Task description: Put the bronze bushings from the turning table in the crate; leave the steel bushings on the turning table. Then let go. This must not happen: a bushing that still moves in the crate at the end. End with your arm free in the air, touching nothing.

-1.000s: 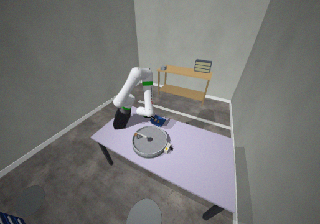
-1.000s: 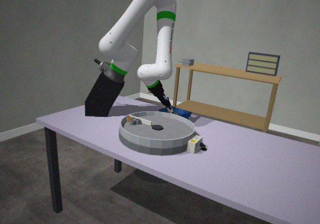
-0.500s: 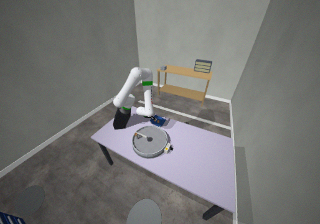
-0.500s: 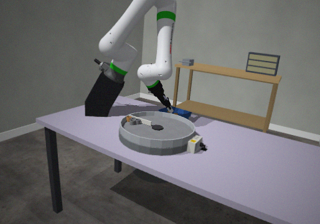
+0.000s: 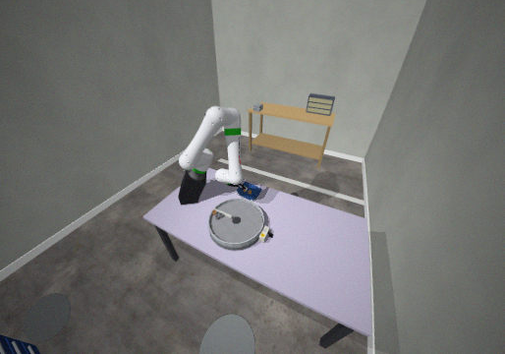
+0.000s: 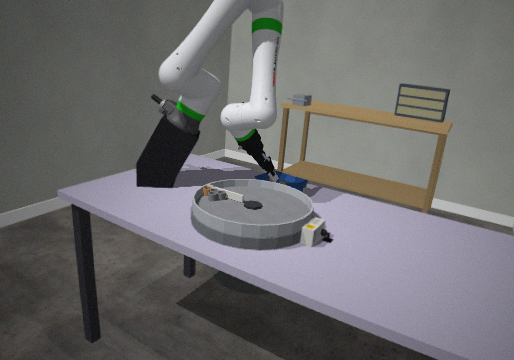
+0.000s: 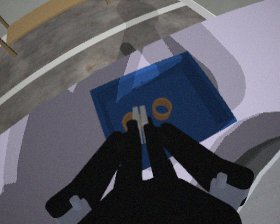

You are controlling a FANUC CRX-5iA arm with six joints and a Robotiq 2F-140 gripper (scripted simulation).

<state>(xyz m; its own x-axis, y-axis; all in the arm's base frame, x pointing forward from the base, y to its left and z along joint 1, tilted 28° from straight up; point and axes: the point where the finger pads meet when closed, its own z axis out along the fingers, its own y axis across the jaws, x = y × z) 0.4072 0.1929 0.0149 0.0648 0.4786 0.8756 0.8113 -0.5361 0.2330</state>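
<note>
The blue crate is 40 mm ahead of my hand, 30 mm below it and 10 mm to the left of it. From my hand the other things lie so: round grey turning table 360 mm to the right, 80 mm ahead, 10 mm below.
</note>
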